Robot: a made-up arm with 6 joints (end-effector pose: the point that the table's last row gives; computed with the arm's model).
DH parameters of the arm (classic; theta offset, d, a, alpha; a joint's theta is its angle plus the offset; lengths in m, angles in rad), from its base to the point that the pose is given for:
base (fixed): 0 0.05 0 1.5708
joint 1: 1.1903 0 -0.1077 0
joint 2: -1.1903 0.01 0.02 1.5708
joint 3: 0 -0.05 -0.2 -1.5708
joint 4: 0 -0.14 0.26 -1.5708
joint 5: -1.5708 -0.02 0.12 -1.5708
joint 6: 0 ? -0.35 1.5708
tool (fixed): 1.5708 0.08 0 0
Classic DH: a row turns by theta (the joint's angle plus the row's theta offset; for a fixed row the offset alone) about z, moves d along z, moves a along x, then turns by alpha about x.
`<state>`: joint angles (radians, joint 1 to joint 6).
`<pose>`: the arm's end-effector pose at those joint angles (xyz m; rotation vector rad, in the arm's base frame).
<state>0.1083 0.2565 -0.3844 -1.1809 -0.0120 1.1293</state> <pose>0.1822 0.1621 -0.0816 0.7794 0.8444 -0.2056</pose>
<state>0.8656 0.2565 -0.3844 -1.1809 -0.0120 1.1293</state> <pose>0.2228 0.1621 0.0796 0.7756 0.1272 0.0941</pose>
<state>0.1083 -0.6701 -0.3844 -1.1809 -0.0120 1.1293</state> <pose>0.0756 0.1621 -0.2393 0.6713 1.7136 -0.5901</pose>
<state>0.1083 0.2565 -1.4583 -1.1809 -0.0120 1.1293</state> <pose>-0.0409 0.2191 -0.1668 -0.0565 1.0620 0.5146</pose>
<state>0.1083 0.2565 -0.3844 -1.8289 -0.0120 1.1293</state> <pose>0.1088 0.0959 -0.3479 0.5415 1.3261 -0.6225</pose>
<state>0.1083 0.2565 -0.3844 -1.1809 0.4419 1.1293</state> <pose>0.1845 0.1843 -0.0955 0.9134 1.1463 0.1327</pose>
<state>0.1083 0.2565 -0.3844 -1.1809 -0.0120 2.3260</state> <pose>0.2105 -0.2388 -0.1276 1.8866 0.6696 -0.7428</pose>
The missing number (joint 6, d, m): 0.04
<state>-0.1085 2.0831 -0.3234 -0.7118 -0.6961 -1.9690</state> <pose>0.3734 -0.1332 -0.1554 -1.4886 -0.3310 -1.5534</pose>
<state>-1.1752 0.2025 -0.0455 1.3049 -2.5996 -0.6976</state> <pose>0.2042 -0.0587 0.1571 0.1623 0.7937 -2.3703</pose>
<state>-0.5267 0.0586 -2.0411 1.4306 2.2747 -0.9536</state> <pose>-0.0958 0.0217 0.1394 -0.5069 2.6294 -0.6270</pose>
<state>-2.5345 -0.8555 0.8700 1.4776 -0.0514 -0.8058</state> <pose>-0.3901 0.1606 -0.1006 -1.2234 1.4206 1.4593</pose>
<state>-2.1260 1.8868 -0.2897 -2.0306 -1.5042 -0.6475</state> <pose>-0.6662 -0.0604 -0.0217 -2.2581 1.7988 -0.0706</pose>
